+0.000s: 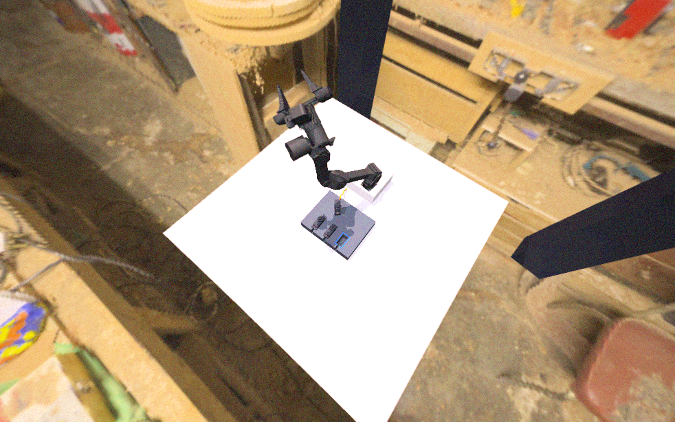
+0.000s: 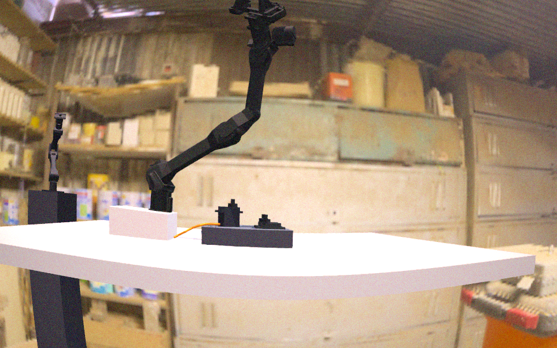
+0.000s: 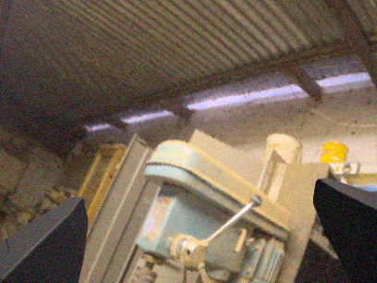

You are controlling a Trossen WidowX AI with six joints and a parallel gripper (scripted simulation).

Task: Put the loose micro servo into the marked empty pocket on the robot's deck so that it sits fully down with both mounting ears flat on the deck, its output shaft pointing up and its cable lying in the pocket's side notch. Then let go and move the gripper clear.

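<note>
My gripper tip is now 700 mm above the grey deck, 230 mm to the right of it and 40 mm past it.
</note>
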